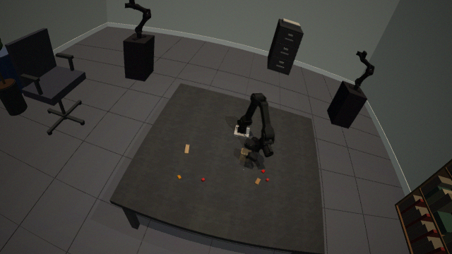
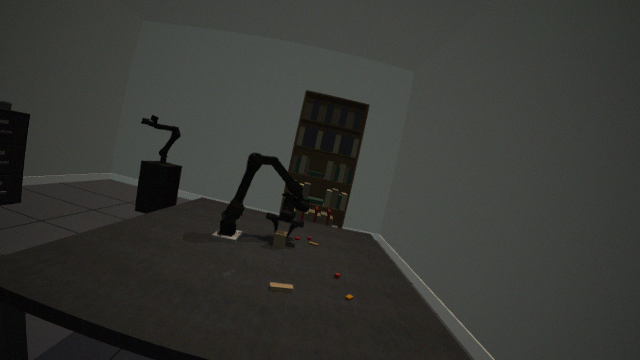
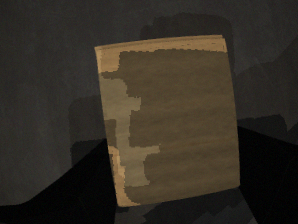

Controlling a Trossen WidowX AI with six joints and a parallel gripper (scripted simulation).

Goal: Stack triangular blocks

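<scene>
Now: the tan triangular block 1 cm to the left of my gripper tip and 1 cm above it. Also, from my gripper tip: orange cube 39 cm to the right, 27 cm ahead, 3 cm below.
</scene>
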